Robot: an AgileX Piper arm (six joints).
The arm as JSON. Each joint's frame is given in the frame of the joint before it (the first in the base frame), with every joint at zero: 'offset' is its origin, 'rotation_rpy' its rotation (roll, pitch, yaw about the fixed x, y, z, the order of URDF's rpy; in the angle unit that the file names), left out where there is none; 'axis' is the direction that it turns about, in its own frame. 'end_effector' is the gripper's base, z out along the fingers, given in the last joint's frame.
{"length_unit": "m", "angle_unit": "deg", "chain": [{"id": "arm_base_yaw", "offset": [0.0, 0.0, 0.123], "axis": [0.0, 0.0, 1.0]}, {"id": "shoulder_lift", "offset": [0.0, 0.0, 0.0], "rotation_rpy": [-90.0, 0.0, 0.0], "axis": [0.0, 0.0, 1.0]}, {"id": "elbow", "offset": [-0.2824, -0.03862, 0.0], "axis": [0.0, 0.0, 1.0]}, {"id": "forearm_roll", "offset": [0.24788, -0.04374, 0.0], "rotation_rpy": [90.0, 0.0, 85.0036], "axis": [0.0, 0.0, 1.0]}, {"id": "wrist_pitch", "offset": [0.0, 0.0, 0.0], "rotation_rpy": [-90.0, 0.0, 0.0], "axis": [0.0, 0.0, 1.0]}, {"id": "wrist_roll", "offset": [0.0, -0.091, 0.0], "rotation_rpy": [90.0, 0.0, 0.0], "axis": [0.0, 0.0, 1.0]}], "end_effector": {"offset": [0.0, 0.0, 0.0]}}
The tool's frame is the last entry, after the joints.
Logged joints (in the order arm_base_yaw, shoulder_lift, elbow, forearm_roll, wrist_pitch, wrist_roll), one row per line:
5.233 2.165 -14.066 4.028 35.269 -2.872
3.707 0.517 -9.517 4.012 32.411 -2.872
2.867 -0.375 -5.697 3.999 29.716 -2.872
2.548 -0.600 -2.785 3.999 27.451 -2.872
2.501 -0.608 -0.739 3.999 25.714 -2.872
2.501 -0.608 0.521 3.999 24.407 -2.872
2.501 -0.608 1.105 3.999 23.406 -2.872
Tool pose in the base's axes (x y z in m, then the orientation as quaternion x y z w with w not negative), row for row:
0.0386 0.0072 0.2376 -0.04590 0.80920 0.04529 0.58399
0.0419 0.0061 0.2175 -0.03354 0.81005 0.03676 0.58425
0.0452 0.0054 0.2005 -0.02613 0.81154 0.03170 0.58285
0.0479 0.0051 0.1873 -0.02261 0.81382 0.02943 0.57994
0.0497 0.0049 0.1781 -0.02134 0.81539 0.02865 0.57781
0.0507 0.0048 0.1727 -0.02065 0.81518 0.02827 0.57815
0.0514 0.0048 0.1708 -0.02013 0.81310 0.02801 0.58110
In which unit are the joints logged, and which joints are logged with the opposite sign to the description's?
The joints are logged in degrees. Opposite sign: none.
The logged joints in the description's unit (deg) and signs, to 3 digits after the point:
5.233 2.165 -14.066 4.028 35.269 -2.872
3.707 0.517 -9.517 4.012 32.411 -2.872
2.867 -0.375 -5.697 3.999 29.716 -2.872
2.548 -0.600 -2.785 3.999 27.451 -2.872
2.501 -0.608 -0.739 3.999 25.714 -2.872
2.501 -0.608 0.521 3.999 24.407 -2.872
2.501 -0.608 1.105 3.999 23.406 -2.872

